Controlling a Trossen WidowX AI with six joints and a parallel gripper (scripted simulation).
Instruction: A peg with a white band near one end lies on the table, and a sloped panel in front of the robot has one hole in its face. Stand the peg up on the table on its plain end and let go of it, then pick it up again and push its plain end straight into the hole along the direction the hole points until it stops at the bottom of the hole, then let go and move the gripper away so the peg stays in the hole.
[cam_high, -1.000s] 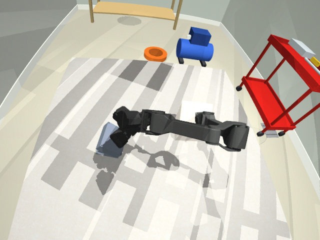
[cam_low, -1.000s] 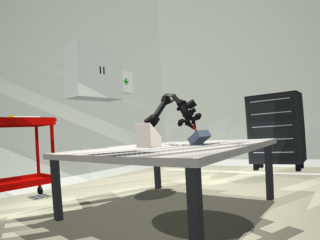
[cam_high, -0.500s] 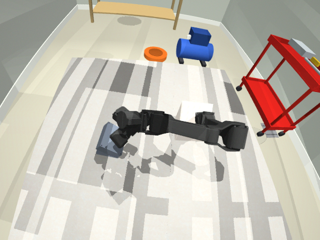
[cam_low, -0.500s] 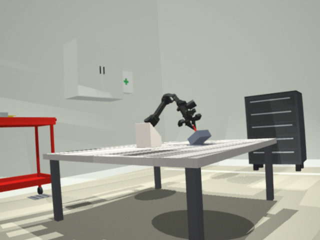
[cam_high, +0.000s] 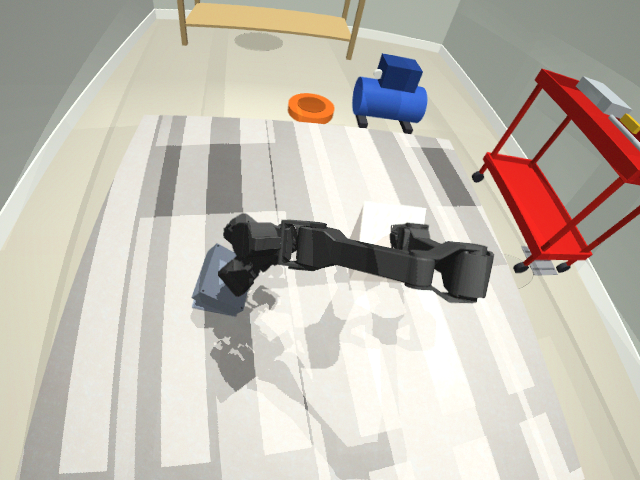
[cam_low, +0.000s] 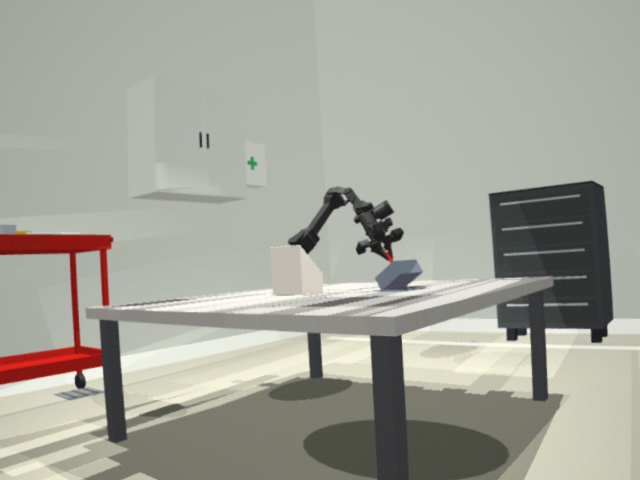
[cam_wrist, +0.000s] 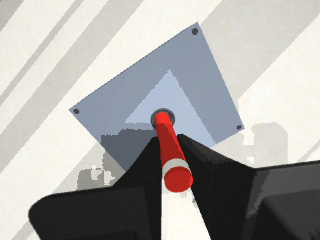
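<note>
Now: gripper tip 30 mm short of the grey-blue sloped panel, 10 mm to the left of it and 60 mm above it. Also, from my gripper tip: peg 10 mm behind, 10 mm above.
</note>
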